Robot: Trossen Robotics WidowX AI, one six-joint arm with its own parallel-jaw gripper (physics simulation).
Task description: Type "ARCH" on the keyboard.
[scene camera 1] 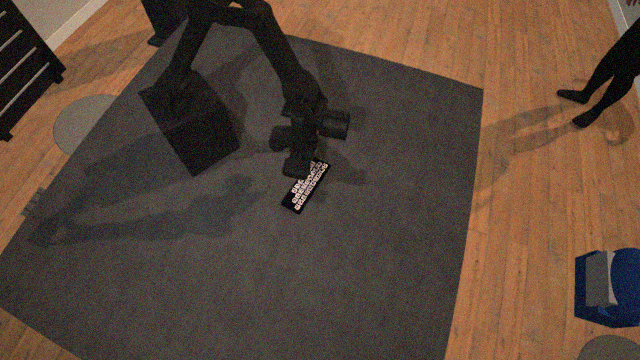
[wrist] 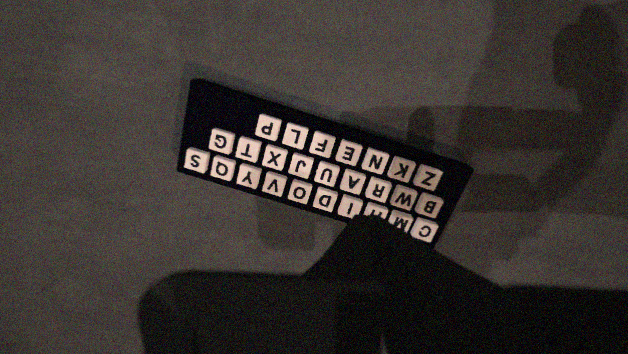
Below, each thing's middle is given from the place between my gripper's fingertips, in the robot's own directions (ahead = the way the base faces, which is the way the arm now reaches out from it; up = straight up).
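Black keyboard (scene camera 1: pixel 287 202): my gripper is 90 mm above it, 20 mm to the left of it and 10 mm short of it.
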